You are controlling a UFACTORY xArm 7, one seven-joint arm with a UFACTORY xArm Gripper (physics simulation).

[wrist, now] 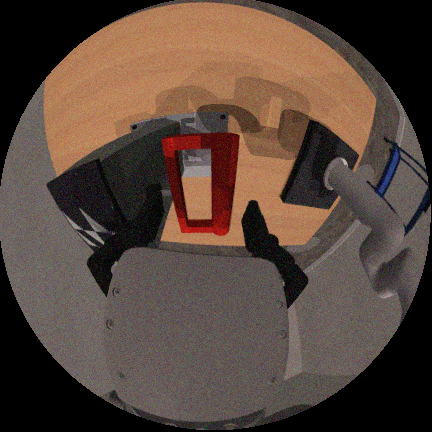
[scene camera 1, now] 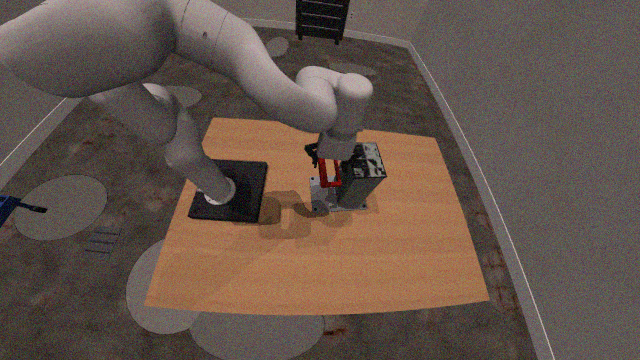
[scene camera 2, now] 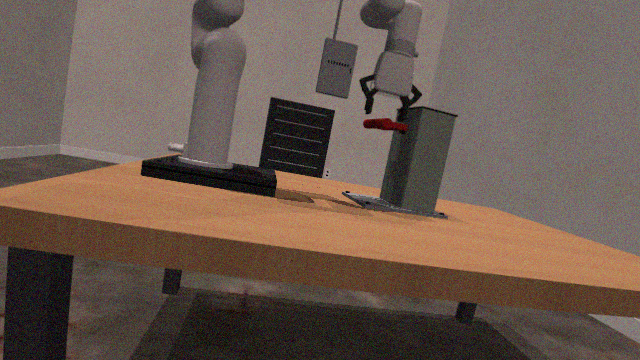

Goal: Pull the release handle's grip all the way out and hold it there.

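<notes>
The release handle's grip is a red rectangular frame (scene camera 1: 323, 172) (scene camera 2: 384, 124) (wrist: 223, 185) on the side of a tall grey-green housing (scene camera 1: 356, 192) (scene camera 2: 421, 160) (wrist: 134, 167) that faces the robot's base. A short gap lies between frame and housing; the link there is mostly hidden. My gripper (scene camera 2: 385, 112) (wrist: 203, 204) is open and empty, pointing down. In scene camera 2 its fingertips are slightly above the frame, one close to the housing's upper edge. In the wrist view one finger is on the housing side and the other beyond the frame's outer bar.
The housing stands on a grey base plate (scene camera 1: 320, 196) (scene camera 2: 367, 201) on the wooden table (scene camera 1: 350, 270) (scene camera 2: 250, 225). The arm's black base (scene camera 1: 250, 192) (scene camera 2: 245, 181) (wrist: 300, 185) is at the other side. A dark cabinet (scene camera 1: 321, 20) (scene camera 2: 297, 137) stands beyond the table.
</notes>
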